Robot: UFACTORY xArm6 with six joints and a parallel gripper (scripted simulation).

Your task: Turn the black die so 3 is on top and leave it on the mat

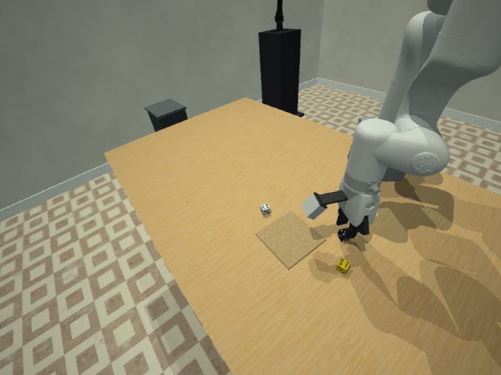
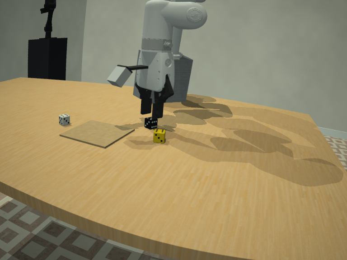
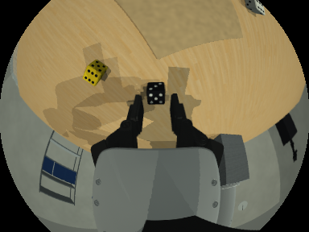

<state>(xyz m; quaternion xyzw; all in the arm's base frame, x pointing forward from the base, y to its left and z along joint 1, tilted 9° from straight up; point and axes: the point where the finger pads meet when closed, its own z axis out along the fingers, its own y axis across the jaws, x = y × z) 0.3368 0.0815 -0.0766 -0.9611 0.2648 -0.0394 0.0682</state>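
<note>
Now: the black die 40 mm below my hand. Also, from my hand: yellow die 80 mm ahead, 50 mm to the left, 40 mm below; then tan mat 100 mm ahead, 100 mm to the right, 50 mm below; then white die 90 mm ahead, 220 mm to the right, 40 mm below.
</note>
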